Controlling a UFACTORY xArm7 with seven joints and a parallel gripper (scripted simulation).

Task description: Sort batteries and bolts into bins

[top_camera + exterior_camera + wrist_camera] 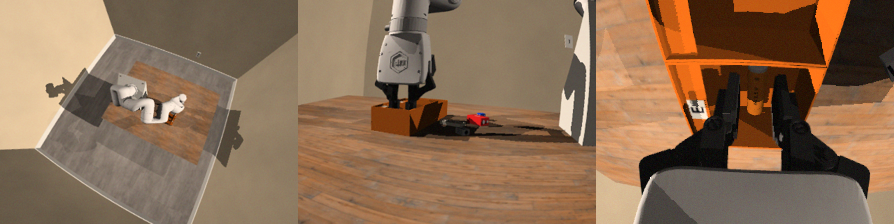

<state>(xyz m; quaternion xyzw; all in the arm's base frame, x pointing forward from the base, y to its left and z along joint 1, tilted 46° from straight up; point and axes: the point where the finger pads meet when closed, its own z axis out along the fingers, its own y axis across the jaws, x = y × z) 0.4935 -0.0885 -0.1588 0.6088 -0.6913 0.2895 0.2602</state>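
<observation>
The orange cylindrical battery is 2 cm below my hand. From my hand the other things lie so: small black piece 1 cm behind, 17 cm to the right, 3 cm below; orange bin 8 cm to the right, 1 cm below; pale grey block 12 cm behind, 1 cm to the right, 3 cm below.
</observation>
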